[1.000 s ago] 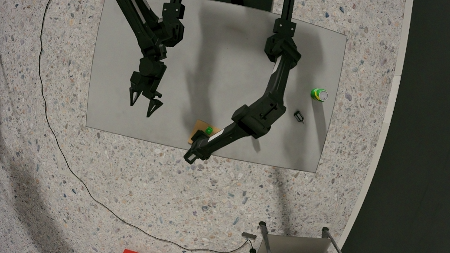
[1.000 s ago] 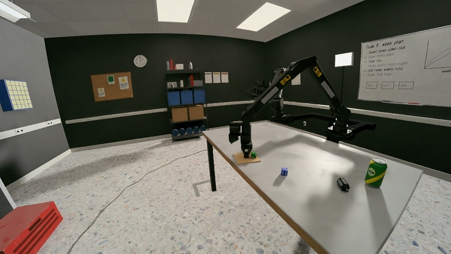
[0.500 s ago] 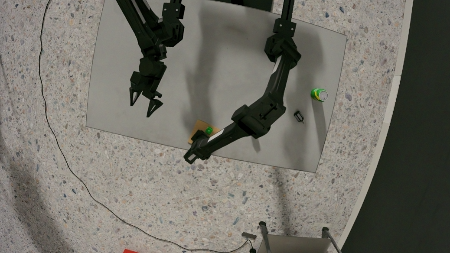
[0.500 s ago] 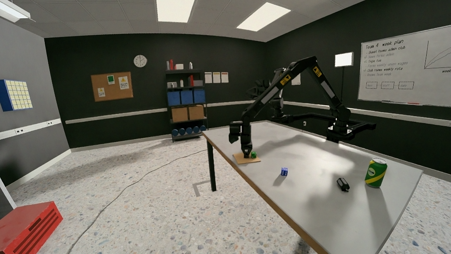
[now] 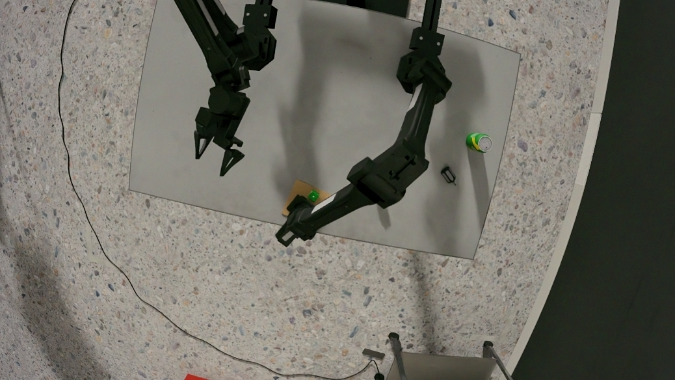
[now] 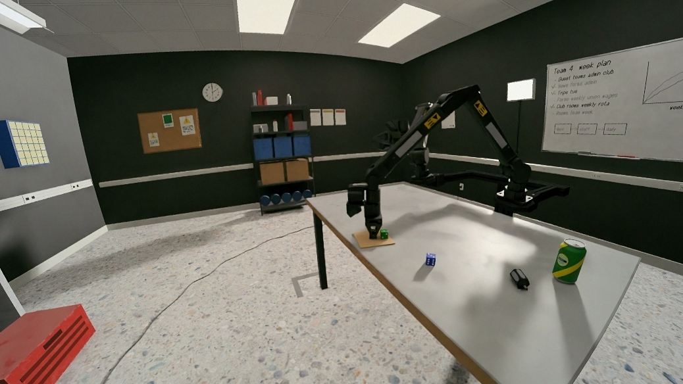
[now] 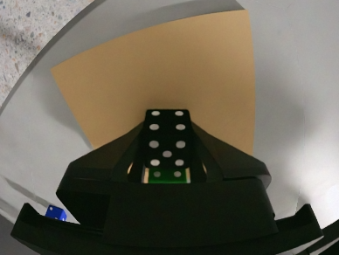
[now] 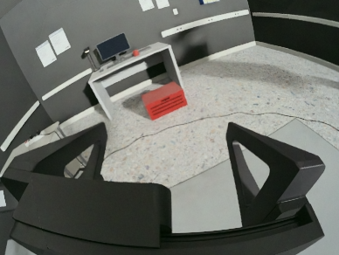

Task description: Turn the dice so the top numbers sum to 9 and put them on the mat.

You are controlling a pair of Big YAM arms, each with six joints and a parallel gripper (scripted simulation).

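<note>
My left gripper is now 10 mm below the black die. The rest, counted from my left hand: blue die 260 mm to the left, 60 mm behind; then brown square mat 10 mm below; then green die 40 mm behind, 20 mm to the left.
</note>
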